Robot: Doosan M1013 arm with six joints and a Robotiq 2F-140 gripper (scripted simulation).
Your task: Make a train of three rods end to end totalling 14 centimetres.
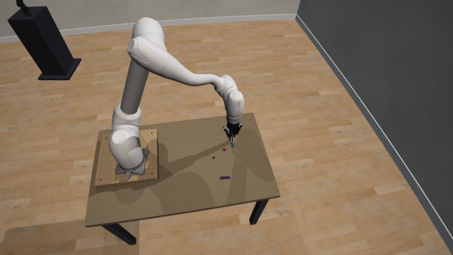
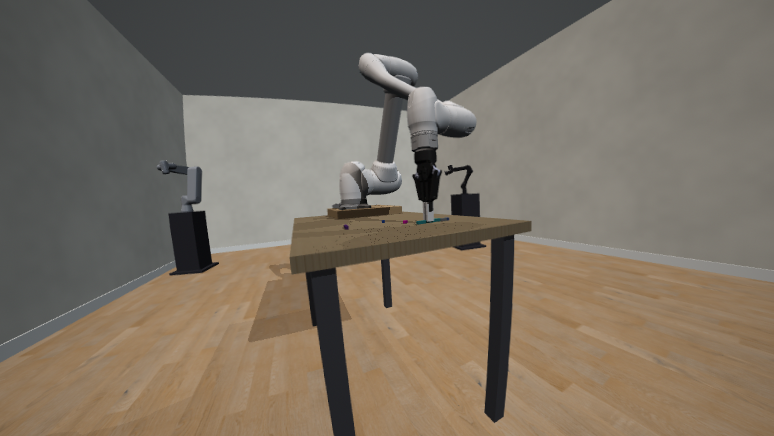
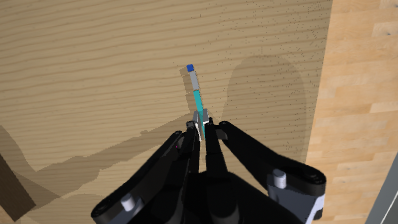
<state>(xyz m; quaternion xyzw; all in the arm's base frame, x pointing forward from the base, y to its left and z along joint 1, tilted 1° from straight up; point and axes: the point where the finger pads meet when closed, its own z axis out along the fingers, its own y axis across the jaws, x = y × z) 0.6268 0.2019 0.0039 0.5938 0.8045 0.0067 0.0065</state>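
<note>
My gripper is now 3 cm above the turquoise rod. Round my hand: purple rod 28 cm to the right, 4 cm behind, 3 cm below; then grey rod 6 cm to the left, 3 cm below, 2 cm behind; then magenta rod 7 cm to the right, 5 cm behind, 3 cm below.
</note>
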